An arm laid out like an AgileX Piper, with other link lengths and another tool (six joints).
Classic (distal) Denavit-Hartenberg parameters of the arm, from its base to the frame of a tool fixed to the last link. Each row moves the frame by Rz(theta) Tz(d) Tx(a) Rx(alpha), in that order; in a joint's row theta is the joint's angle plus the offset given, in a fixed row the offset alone. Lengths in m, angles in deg.
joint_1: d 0.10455; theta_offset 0; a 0; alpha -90
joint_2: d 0; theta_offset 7.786; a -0.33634; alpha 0
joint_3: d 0; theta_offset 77.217; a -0.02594; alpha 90
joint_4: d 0.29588; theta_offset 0; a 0; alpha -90
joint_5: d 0; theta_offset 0; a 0; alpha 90
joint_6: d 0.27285; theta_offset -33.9; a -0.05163; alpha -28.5
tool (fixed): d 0.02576; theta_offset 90; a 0; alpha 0
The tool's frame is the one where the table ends.
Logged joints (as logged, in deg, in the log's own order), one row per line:
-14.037 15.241 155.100 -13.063 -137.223 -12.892
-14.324 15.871 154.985 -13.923 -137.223 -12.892
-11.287 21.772 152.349 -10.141 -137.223 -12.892
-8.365 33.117 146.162 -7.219 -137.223 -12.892
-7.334 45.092 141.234 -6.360 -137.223 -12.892
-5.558 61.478 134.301 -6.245 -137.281 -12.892
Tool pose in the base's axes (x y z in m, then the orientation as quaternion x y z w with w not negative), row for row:
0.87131 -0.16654 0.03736 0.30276 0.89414 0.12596 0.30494
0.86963 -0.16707 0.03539 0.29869 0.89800 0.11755 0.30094
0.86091 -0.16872 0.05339 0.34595 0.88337 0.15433 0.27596
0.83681 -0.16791 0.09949 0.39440 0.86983 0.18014 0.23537
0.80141 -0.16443 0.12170 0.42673 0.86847 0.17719 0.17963
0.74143 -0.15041 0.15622 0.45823 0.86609 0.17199 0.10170
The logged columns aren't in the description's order. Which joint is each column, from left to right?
Columns, left to right: joint_4, joint_5, joint_2, joint_6, joint_3, joint_1.
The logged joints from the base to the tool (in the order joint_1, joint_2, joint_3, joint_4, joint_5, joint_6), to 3 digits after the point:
-12.892 155.100 -137.223 -14.037 15.241 -13.063
-12.892 154.985 -137.223 -14.324 15.871 -13.923
-12.892 152.349 -137.223 -11.287 21.772 -10.141
-12.892 146.162 -137.223 -8.365 33.117 -7.219
-12.892 141.234 -137.223 -7.334 45.092 -6.360
-12.892 134.301 -137.281 -5.558 61.478 -6.245

